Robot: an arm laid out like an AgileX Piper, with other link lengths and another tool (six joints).
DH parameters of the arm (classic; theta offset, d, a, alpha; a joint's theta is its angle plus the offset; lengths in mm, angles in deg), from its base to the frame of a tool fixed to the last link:
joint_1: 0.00 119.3 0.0 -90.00
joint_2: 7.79 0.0 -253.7 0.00
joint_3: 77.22 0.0 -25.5 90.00
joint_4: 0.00 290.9 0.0 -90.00
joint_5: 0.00 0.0 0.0 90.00
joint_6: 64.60 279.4 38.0 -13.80
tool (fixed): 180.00 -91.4 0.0 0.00
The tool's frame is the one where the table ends.
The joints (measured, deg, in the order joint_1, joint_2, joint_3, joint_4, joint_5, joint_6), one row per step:
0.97, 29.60, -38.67, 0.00, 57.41, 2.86
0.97, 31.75, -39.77, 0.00, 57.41, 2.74
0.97, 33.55, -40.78, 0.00, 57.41, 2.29
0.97, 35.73, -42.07, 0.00, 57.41, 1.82
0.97, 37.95, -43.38, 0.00, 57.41, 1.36
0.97, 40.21, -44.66, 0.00, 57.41, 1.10
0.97, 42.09, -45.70, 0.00, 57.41, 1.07
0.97, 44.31, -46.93, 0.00, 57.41, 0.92
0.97, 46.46, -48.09, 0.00, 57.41, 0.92
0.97, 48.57, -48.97, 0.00, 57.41, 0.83
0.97, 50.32, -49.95, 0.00, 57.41, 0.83
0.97, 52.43, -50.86, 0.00, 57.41, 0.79
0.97, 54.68, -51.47, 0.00, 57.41, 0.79
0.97, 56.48, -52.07, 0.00, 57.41, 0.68
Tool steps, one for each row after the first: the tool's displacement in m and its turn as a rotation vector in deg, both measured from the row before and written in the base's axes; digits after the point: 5 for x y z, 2 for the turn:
0.00471, 0.00001, 0.00026, -0.10, 1.05, 0.08
0.00405, -0.00021, 0.00055, -0.33, 0.78, 0.32
0.00517, -0.00020, 0.00095, -0.34, 0.88, 0.34
0.00544, -0.00019, 0.00071, -0.33, 0.90, 0.33
0.00569, -0.00006, 0.00018, -0.19, 0.98, 0.19
0.00487, 0.00006, -0.00016, -0.03, 0.84, 0.02
0.00583, 0.00001, -0.00045, -0.11, 0.99, 0.11
0.00575, 0.00010, -0.00086, -0.02, 0.99, 0.00
0.00517, 0.00003, -0.00282, -0.08, 1.23, 0.07
0.00488, 0.00008, -0.00085, -0.01, 0.77, 0.00
0.00532, 0.00007, -0.00304, -0.04, 1.20, 0.03
0.00480, 0.00008, -0.00582, -0.03, 1.64, 0.00
0.00401, 0.00000, -0.00413, -0.08, 1.20, 0.09

